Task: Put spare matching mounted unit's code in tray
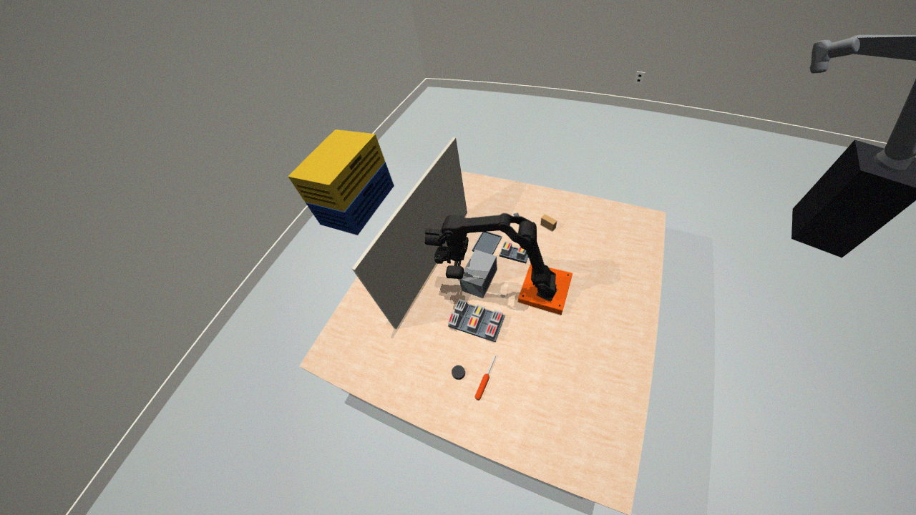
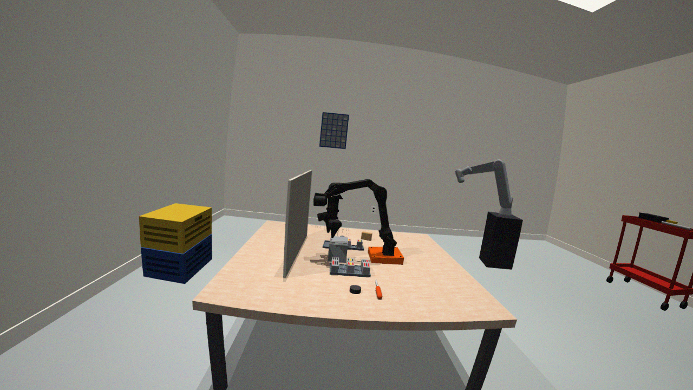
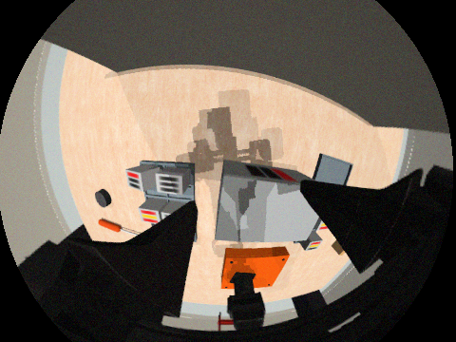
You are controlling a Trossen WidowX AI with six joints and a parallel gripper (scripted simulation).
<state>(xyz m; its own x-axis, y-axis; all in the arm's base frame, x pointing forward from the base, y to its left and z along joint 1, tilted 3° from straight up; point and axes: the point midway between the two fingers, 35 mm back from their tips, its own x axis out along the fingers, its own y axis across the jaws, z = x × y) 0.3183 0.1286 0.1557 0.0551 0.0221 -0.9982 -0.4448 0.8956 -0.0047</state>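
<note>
Now: the grey spare 21 cm behind my gripper tip, 10 cm below it and 7 cm to the left of it. The rest, counted from my gripper tip: flat grey tray 25 cm to the right, 14 cm below, 3 cm ahead; tall grey panel 19 cm ahead, 8 cm above, 3 cm to the right; grey mounted unit 9 cm below, 6 cm to the right, 4 cm behind.
</note>
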